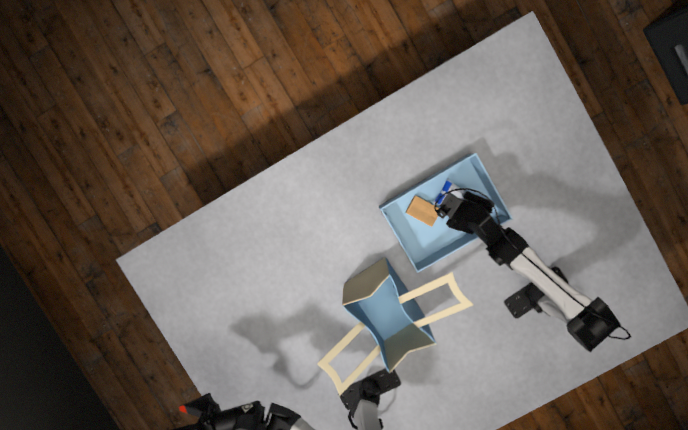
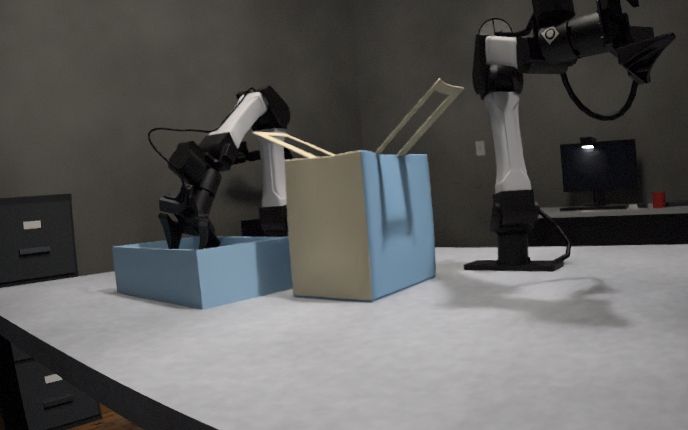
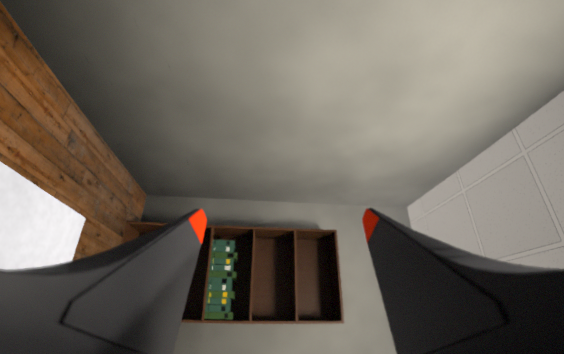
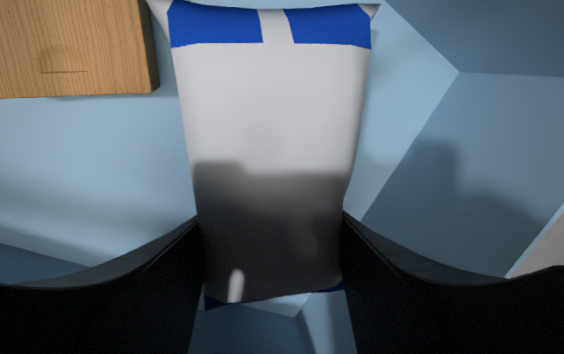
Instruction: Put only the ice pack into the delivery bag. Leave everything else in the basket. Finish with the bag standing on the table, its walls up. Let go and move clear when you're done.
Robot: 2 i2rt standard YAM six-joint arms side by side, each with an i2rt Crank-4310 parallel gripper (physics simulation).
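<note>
The white ice pack with blue ends (image 1: 443,192) (image 4: 275,110) is in the blue basket (image 1: 399,239) (image 2: 157,276). My right gripper (image 2: 190,244) (image 4: 273,213) reaches down inside the basket and is shut on the ice pack, one finger against each long side; its fingertips are hidden at the pack's edges. The blue and tan delivery bag (image 1: 366,283) (image 2: 329,228) stands upright on the table beside the basket, walls up, mouth open, handles spread outward. No item shows inside it. My left gripper (image 3: 283,213) is open and empty, raised away from the bag.
A wooden block (image 1: 421,210) (image 4: 75,50) lies in the basket beside the ice pack. One bag handle (image 1: 426,289) extends toward the right arm, the other (image 1: 340,344) toward the left arm's base. The basket's near corner is close to the bag.
</note>
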